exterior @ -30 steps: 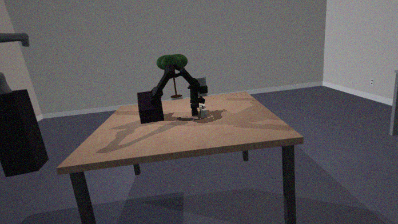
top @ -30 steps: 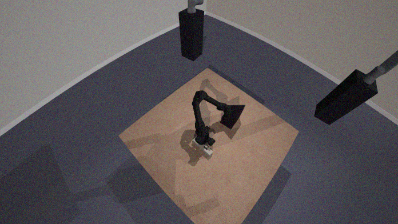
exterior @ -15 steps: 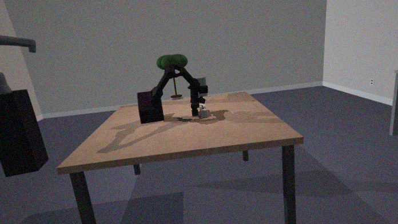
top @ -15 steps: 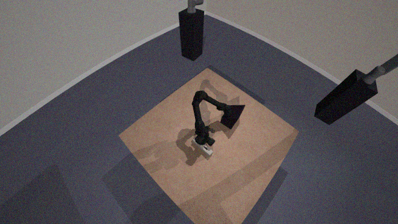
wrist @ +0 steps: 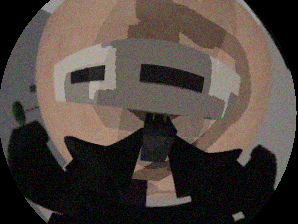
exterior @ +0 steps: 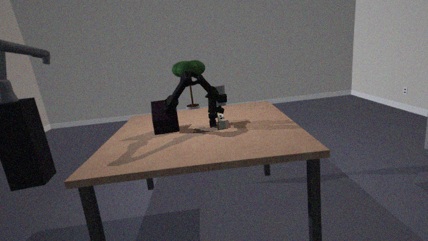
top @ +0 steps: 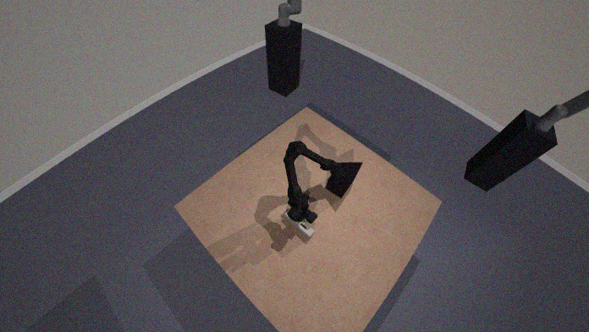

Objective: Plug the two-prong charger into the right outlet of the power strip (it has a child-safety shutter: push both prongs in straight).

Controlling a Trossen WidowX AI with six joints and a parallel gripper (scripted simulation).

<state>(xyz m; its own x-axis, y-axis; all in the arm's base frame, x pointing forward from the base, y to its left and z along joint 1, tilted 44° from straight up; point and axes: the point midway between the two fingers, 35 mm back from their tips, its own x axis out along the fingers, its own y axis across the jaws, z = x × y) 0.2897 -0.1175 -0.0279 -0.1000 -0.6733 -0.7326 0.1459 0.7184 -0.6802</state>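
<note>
My gripper tip is 20 mm short of the dark two-prong charger and 10 mm below it.
</note>
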